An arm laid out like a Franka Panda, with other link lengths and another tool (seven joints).
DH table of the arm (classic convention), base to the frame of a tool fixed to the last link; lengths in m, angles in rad. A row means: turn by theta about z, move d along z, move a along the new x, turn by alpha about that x. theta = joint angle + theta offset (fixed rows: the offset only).
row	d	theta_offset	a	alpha
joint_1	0.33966	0	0	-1.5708
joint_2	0	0	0	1.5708
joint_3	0.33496	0	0.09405	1.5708
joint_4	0	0	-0.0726	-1.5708
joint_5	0.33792	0	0	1.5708
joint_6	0	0	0.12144	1.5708
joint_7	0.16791	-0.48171	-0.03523	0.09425
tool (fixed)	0.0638	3.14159	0	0
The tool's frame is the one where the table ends.
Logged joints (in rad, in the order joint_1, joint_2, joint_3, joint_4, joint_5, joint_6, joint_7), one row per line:
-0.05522, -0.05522, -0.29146, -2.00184, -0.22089, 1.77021, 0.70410
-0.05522, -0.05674, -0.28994, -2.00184, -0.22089, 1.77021, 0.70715
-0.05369, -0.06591, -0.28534, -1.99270, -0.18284, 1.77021, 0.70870
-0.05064, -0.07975, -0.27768, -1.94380, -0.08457, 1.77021, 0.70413
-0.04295, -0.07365, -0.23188, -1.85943, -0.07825, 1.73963, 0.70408
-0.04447, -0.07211, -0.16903, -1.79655, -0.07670, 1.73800, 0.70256
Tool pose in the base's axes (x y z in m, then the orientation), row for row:
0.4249, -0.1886, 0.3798, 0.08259, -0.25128, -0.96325, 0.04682
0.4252, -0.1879, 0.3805, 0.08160, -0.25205, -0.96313, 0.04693
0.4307, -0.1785, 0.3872, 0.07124, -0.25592, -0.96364, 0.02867
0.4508, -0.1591, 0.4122, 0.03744, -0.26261, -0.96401, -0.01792
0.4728, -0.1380, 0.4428, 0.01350, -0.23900, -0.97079, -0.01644
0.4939, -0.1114, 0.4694, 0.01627, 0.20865, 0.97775, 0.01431
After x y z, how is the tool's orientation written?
As a quaternion, w x y z.
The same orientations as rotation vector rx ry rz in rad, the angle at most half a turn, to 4 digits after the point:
-0.7504, -2.8767, 0.1398
-0.7532, -2.8780, 0.1402
-0.7695, -2.8973, 0.0862
-0.8059, -2.9584, -0.0550
-0.7445, -3.0239, -0.0512
0.6488, 3.0403, 0.0445

